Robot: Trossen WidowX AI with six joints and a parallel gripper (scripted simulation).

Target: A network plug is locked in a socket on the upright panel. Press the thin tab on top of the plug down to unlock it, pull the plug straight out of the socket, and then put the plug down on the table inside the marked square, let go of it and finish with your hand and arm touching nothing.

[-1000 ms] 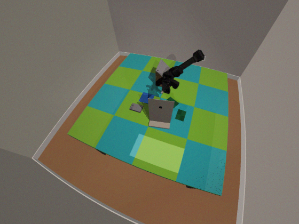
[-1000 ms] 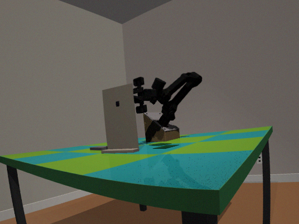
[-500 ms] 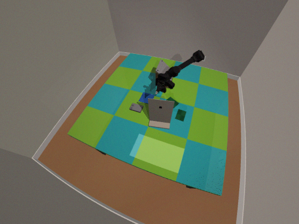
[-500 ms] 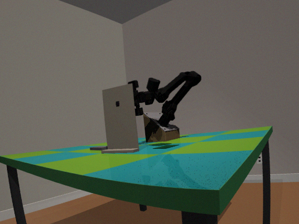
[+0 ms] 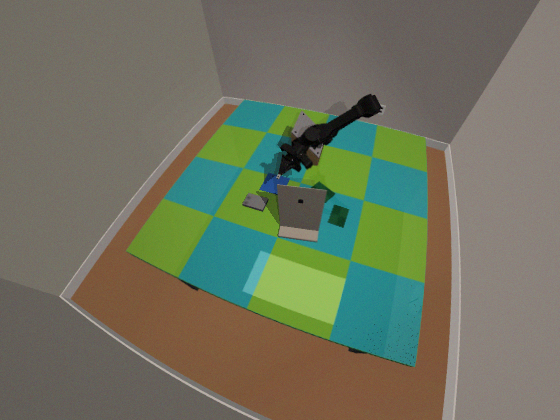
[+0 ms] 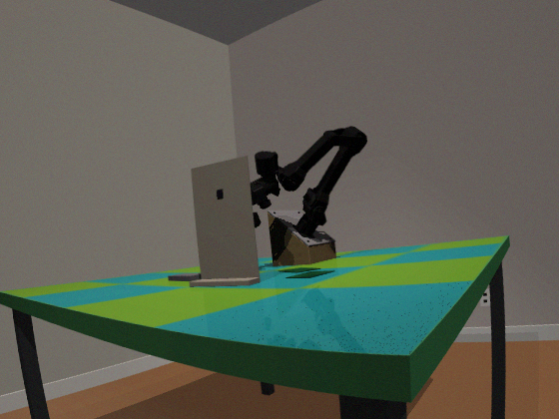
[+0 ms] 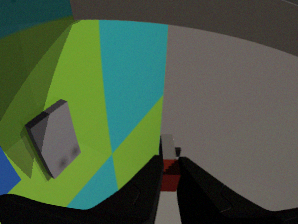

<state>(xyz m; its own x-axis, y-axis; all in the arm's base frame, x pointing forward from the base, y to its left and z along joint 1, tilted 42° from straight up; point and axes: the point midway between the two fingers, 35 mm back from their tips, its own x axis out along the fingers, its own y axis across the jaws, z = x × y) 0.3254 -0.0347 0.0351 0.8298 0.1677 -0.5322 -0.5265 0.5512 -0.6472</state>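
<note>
Right now my gripper tip is 80 mm past the blue marked square, 80 mm to the left of it and 190 mm above it. From my gripper tip the other things lie so: flat grey block: 60 mm ahead, 110 mm to the right, 190 mm below; grey panel: 100 mm ahead, 140 mm to the left, 60 mm below; network plug: right at my gripper tip.
</note>
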